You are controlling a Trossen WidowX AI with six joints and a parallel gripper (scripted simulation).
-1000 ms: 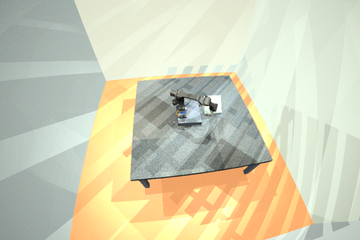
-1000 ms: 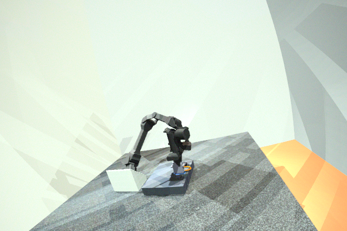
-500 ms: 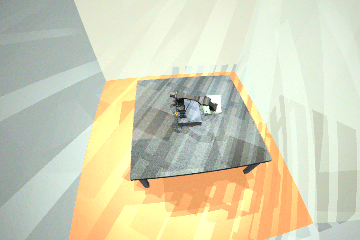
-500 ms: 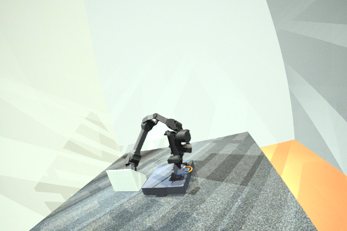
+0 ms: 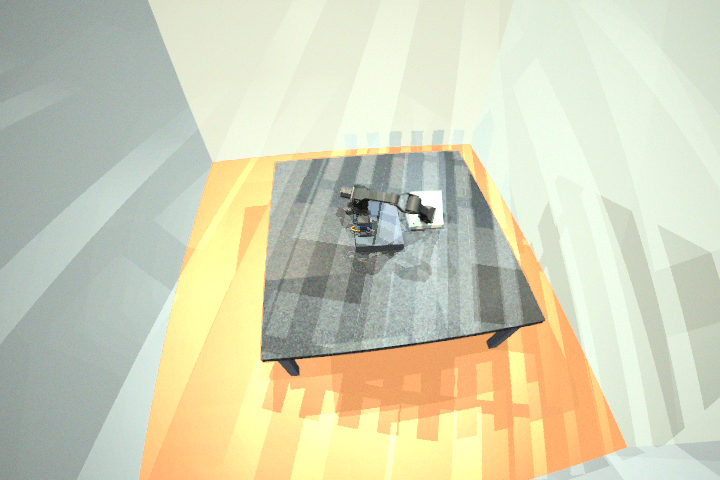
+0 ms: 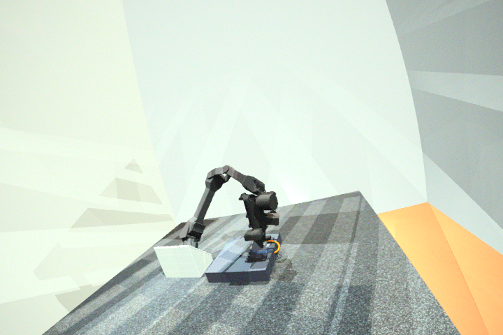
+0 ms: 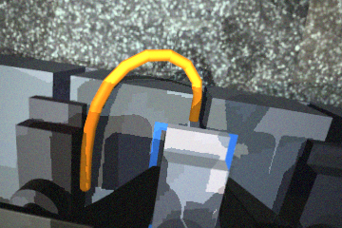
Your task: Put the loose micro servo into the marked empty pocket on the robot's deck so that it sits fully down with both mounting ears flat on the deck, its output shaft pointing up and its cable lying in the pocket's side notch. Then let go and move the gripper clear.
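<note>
The deck lies 120 mm behind my gripper tip, 40 mm below it and 10 mm to the left of it.
</note>
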